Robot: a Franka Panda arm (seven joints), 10 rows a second.
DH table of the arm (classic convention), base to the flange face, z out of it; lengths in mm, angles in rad. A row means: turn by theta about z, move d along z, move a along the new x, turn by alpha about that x. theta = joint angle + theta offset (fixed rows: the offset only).
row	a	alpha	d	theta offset
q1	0	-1.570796	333	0
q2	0	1.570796	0	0
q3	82.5	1.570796	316	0
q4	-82.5	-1.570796	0	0
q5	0	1.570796	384	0
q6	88	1.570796	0	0
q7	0	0	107	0
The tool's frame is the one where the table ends.
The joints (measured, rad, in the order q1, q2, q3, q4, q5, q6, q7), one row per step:
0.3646 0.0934 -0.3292 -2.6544 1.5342 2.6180 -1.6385
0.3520 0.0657 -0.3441 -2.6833 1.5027 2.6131 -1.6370
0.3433 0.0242 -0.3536 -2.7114 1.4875 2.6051 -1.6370
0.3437 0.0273 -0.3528 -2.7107 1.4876 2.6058 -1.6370
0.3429 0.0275 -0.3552 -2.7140 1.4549 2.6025 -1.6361
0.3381 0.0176 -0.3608 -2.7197 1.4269 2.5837 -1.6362
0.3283 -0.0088 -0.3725 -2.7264 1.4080 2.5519 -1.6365
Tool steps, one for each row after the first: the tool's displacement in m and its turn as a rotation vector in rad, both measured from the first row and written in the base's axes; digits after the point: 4 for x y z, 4 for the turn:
-0.0091 -0.0092 0.0021 0.0007 0.0041 0.0015
-0.0166 -0.0132 0.0085 0.0158 -0.0061 0.0000
-0.0166 -0.0130 0.0077 0.0142 -0.0039 0.0008
-0.0176 -0.0137 0.0069 0.0046 0.0010 0.0282
-0.0188 -0.0144 0.0084 0.0141 -0.0003 0.0509
-0.0192 -0.0169 0.0149 0.0437 -0.0152 0.0597

